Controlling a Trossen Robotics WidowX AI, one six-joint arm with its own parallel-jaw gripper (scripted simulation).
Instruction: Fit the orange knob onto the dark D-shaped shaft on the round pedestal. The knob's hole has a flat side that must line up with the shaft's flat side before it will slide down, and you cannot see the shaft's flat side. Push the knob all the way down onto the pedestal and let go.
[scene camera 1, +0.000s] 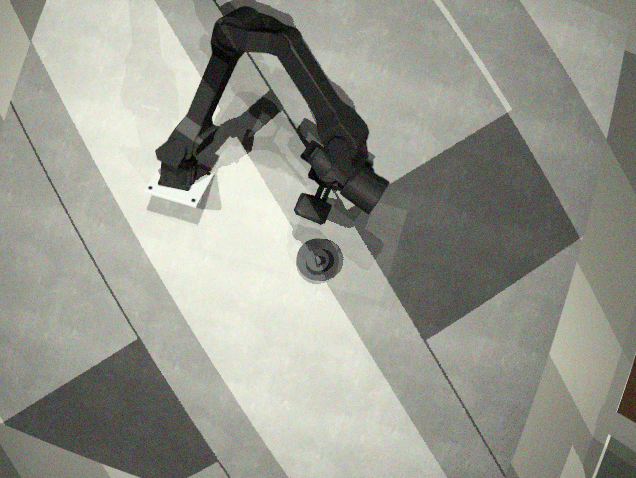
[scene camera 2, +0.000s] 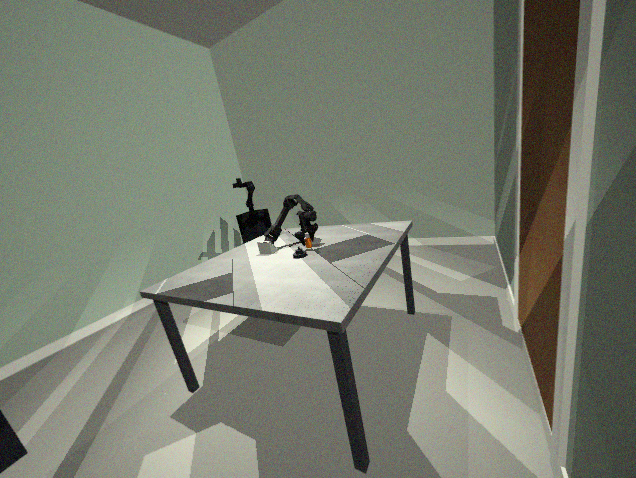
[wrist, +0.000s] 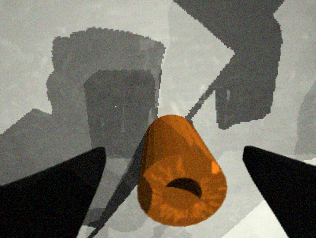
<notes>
The gripper (scene camera 1: 326, 177) is open and holds nothing. Further things: a dark shaft (scene camera 1: 317, 259).
The gripper is seen too in the wrist view (wrist: 175, 153).
</notes>
